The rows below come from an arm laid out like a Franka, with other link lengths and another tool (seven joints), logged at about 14 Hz.
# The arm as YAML. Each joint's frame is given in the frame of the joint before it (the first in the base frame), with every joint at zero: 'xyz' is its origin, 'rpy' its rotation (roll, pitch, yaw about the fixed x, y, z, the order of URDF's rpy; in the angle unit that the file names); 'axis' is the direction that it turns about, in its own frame. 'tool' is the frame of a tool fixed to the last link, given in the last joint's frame.
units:
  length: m
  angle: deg
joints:
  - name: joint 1
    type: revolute
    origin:
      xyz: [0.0, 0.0, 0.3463]
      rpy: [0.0, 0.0, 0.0]
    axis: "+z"
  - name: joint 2
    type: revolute
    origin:
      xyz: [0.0, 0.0, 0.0]
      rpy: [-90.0, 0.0, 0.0]
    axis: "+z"
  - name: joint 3
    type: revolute
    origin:
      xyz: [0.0, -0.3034, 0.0]
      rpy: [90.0, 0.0, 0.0]
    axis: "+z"
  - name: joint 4
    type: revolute
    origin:
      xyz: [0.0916, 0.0, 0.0]
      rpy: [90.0, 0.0, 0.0]
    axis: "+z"
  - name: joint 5
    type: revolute
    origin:
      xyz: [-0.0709, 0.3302, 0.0]
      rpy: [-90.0, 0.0, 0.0]
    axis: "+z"
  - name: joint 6
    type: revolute
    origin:
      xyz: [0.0, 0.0, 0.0]
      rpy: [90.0, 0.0, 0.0]
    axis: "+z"
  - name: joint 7
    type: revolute
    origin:
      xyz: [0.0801, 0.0, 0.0]
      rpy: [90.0, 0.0, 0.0]
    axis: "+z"
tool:
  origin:
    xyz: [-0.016, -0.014, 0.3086]
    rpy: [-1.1, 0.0, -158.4]
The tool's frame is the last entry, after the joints.
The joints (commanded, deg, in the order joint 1, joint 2, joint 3, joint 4, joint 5, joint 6, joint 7), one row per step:
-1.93, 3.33, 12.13, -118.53, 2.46, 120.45, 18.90
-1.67, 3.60, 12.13, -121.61, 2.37, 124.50, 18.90
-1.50, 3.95, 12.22, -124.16, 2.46, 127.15, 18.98
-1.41, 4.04, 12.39, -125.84, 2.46, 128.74, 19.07
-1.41, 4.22, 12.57, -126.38, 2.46, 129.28, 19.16
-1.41, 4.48, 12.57, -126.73, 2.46, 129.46, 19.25
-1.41, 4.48, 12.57, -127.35, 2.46, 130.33, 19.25
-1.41, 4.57, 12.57, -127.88, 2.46, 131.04, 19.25
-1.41, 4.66, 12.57, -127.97, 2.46, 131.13, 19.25
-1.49, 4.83, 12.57, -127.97, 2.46, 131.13, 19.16
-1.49, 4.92, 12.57, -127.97, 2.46, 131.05, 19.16
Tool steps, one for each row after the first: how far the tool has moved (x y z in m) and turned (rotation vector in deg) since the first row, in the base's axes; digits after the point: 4 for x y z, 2 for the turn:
-0.0023, 0.0011, -0.0181, 0.01, -0.71, 0.15
-0.0093, 0.0023, -0.0345, 0.05, -0.45, 0.19
-0.0149, 0.0034, -0.0442, 0.01, -0.27, 0.31
-0.0172, 0.0046, -0.0484, 0.01, -0.09, 0.38
-0.0199, 0.0043, -0.0525, -0.03, 0.34, 0.29
-0.0203, 0.0041, -0.0554, 0.00, 0.09, 0.25
-0.0211, 0.0039, -0.0587, 0.01, 0.00, 0.23
-0.0217, 0.0038, -0.0598, 0.01, 0.09, 0.23
-0.0221, 0.0032, -0.0612, 0.02, 0.26, 0.24
-0.0228, 0.0031, -0.0620, 0.01, 0.42, 0.24

